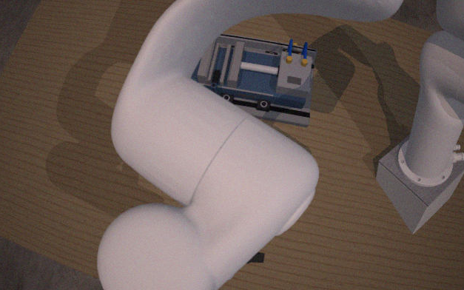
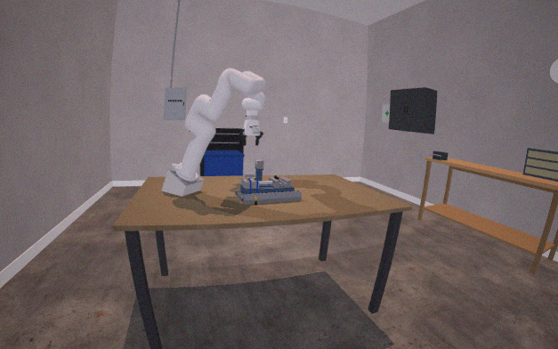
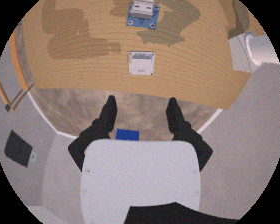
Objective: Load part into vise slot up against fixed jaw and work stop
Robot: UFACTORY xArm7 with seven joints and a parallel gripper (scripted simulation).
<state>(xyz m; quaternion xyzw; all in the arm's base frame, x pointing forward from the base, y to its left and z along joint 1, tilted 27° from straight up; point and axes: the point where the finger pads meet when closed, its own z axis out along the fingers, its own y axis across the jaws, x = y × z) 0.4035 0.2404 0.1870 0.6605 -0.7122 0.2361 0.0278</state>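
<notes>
Now: hand 10 mm to the right of the part and 220 mm above it. Also, from my hand: work stop post 10 mm behind, 320 mm to the right, 190 mm below; work stop 10 mm behind, 340 mm to the right, 160 mm below; moving jaw 50 mm behind, 380 mm to the right, 170 mm below.
</notes>
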